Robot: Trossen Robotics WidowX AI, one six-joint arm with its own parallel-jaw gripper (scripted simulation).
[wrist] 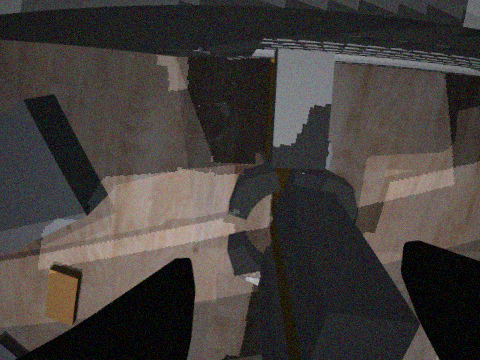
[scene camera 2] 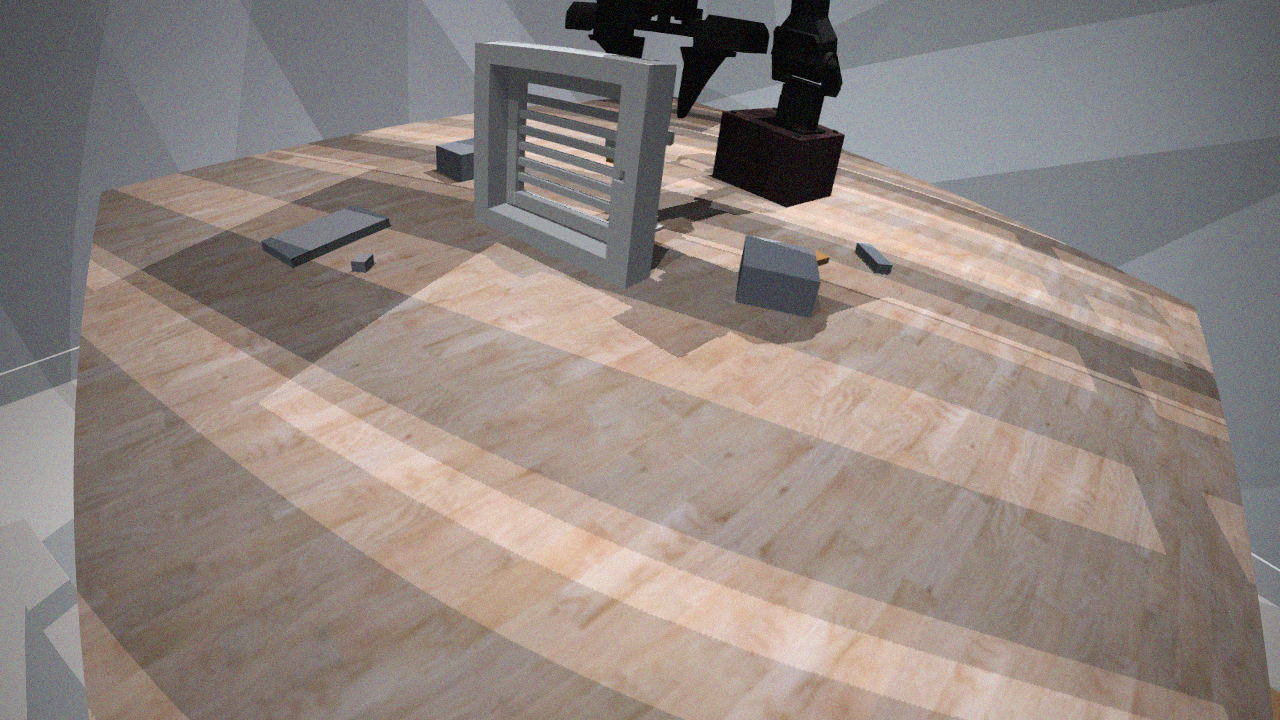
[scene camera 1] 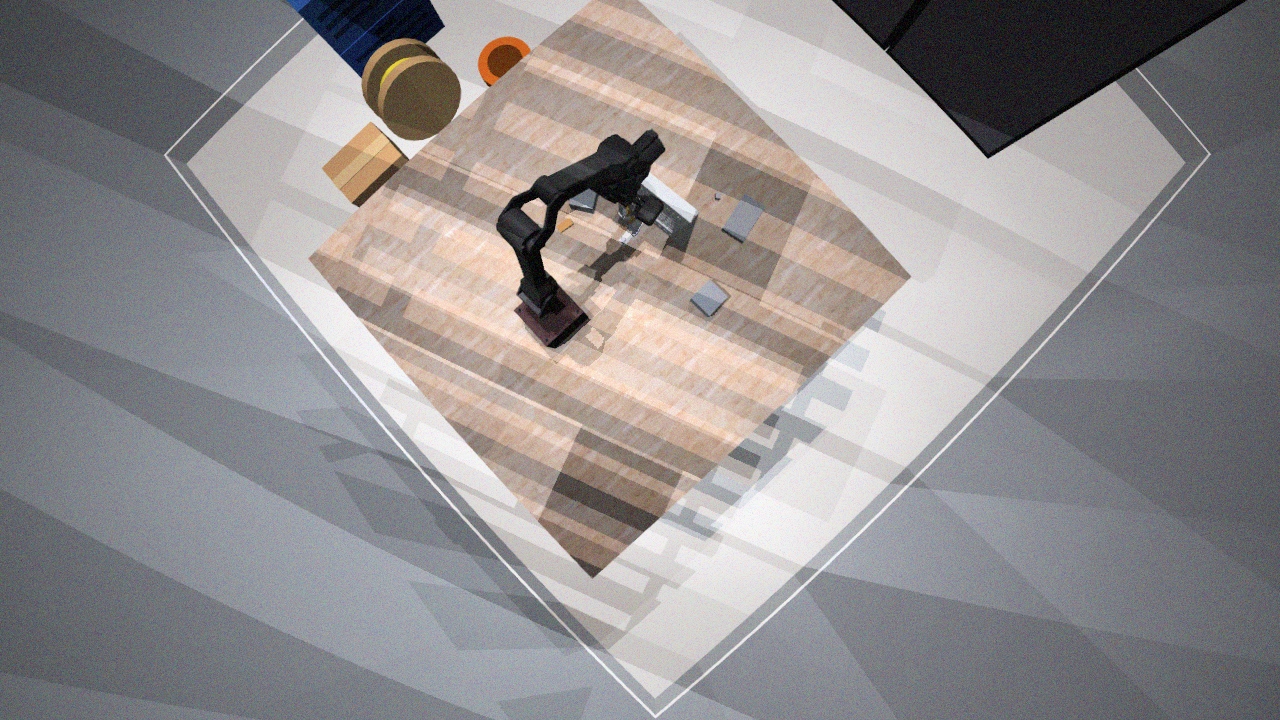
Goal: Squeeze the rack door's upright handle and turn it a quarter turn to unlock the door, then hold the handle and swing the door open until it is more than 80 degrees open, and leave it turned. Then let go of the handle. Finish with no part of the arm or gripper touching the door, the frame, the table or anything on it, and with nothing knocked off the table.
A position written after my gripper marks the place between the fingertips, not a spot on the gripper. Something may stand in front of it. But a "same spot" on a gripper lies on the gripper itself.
my gripper: wrist; scene camera 2; scene camera 1 626, 208
same spot on flat grey slab: (scene camera 1: 748, 210) = (scene camera 2: 306, 236)
same spot on my gripper: (wrist: 158, 311) = (scene camera 2: 680, 87)
